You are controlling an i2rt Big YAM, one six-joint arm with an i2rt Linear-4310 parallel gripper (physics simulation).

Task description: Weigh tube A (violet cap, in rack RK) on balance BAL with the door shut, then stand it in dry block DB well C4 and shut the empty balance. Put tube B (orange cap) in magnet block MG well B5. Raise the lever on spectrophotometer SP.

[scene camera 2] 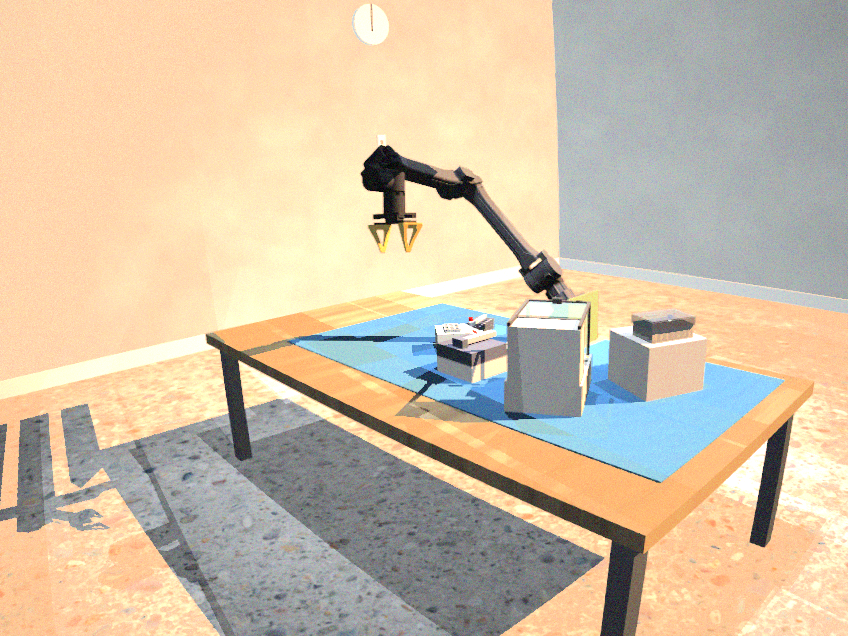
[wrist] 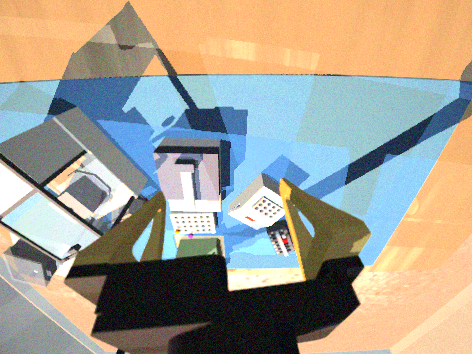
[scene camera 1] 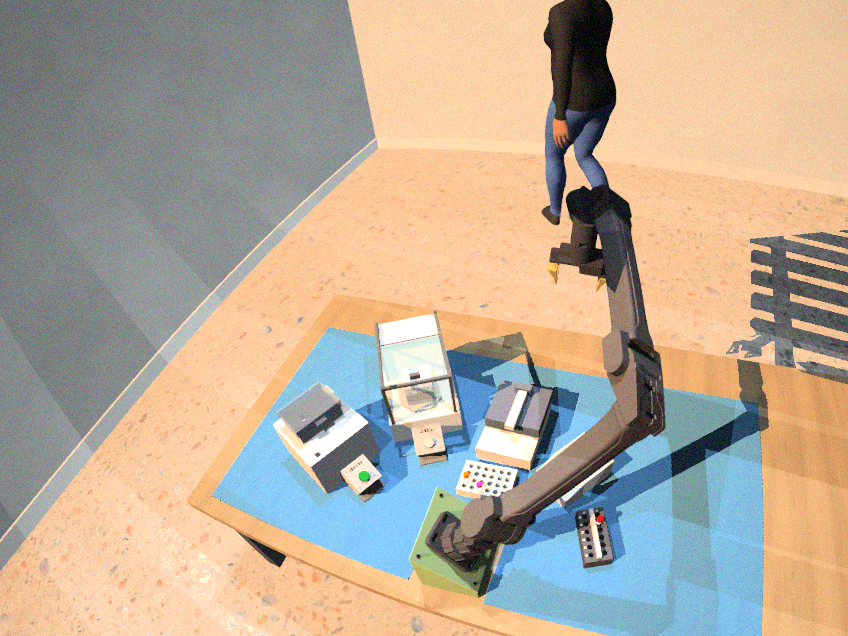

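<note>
My gripper (scene camera 1: 577, 284) (scene camera 2: 395, 251) (wrist: 222, 190) is open and empty, pointing down high above the table's far side. Violet-capped tube A (scene camera 1: 479, 484) (wrist: 190, 236) and orange-capped tube B (scene camera 1: 466, 473) (wrist: 177, 231) stand in white rack RK (scene camera 1: 472, 491). Glass-walled balance BAL (scene camera 1: 417, 369) (scene camera 2: 544, 369) stands left of the rack; its door state is unclear. The white dry block DB (scene camera 1: 589, 484) (wrist: 241, 209) is partly hidden by the arm in scene view 1. Dark magnet block MG (scene camera 1: 594, 537) (wrist: 281, 240) holds a red-capped tube. The grey-topped device with a white bar, apparently SP (scene camera 1: 503, 441) (wrist: 167, 175), stands behind the rack; its lever position is unclear.
A white device with a transparent lid (scene camera 1: 327, 431) (scene camera 2: 657, 362) stands left of the balance, with a green-button box (scene camera 1: 363, 476) beside it. The arm rises from a green base (scene camera 1: 428, 547) near the table edge and reaches over the dry block. A person (scene camera 1: 582, 68) stands beyond the table.
</note>
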